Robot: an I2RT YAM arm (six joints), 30 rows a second.
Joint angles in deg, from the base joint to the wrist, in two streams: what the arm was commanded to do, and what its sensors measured. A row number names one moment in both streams.
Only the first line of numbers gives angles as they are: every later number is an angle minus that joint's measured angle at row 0.
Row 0, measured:
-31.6 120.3 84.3 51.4 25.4 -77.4
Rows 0 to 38, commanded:
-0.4 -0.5 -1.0 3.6 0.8 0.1
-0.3 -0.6 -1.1 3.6 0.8 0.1
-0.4 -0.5 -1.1 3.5 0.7 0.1
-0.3 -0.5 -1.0 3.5 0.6 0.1
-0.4 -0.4 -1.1 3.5 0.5 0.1
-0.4 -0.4 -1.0 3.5 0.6 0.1
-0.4 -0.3 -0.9 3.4 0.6 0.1
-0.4 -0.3 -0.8 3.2 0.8 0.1
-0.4 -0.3 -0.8 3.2 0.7 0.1
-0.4 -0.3 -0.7 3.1 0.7 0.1
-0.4 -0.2 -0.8 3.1 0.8 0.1
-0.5 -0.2 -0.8 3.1 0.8 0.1
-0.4 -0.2 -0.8 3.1 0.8 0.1
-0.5 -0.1 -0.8 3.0 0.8 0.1
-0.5 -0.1 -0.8 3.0 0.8 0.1
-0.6 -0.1 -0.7 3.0 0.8 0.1
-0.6 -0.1 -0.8 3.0 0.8 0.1
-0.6 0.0 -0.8 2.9 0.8 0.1
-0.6 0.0 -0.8 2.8 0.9 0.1
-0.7 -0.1 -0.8 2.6 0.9 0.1
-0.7 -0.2 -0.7 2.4 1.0 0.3
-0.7 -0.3 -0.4 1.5 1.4 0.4
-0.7 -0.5 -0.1 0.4 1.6 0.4
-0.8 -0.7 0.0 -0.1 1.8 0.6
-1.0 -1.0 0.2 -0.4 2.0 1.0
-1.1 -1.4 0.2 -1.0 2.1 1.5
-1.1 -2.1 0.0 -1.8 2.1 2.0
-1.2 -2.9 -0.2 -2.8 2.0 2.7
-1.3 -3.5 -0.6 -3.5 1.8 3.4
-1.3 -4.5 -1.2 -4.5 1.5 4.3
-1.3 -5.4 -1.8 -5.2 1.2 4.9
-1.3 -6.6 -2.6 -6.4 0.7 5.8
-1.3 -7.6 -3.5 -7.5 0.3 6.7
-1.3 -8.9 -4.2 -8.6 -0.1 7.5
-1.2 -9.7 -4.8 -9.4 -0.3 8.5
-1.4 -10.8 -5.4 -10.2 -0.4 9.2
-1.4 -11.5 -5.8 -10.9 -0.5 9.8
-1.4 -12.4 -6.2 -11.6 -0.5 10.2
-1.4 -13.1 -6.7 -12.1 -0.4 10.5
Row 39, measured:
-1.2 -8.6 -4.1 -10.8 -0.2 6.6
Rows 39 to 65, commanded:
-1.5 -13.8 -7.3 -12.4 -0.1 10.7
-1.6 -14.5 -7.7 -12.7 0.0 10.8
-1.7 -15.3 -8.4 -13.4 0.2 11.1
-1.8 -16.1 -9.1 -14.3 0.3 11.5
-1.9 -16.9 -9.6 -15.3 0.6 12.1
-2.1 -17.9 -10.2 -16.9 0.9 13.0
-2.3 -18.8 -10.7 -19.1 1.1 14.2
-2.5 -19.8 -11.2 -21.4 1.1 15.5
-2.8 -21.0 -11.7 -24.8 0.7 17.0
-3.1 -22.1 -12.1 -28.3 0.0 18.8
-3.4 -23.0 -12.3 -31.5 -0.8 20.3
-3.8 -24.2 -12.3 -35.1 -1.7 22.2
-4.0 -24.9 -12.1 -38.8 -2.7 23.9
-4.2 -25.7 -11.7 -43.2 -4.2 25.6
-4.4 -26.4 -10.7 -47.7 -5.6 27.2
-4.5 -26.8 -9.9 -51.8 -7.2 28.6
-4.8 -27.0 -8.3 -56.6 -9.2 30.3
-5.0 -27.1 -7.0 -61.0 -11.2 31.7
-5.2 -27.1 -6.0 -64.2 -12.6 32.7
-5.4 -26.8 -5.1 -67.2 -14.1 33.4
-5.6 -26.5 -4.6 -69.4 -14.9 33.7
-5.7 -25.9 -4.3 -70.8 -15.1 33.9
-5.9 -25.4 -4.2 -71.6 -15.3 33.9
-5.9 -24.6 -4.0 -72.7 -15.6 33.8
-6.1 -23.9 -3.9 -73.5 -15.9 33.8
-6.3 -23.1 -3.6 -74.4 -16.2 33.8
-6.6 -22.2 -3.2 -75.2 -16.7 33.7
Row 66, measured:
-5.8 -23.8 -9.3 -68.7 -13.8 31.1
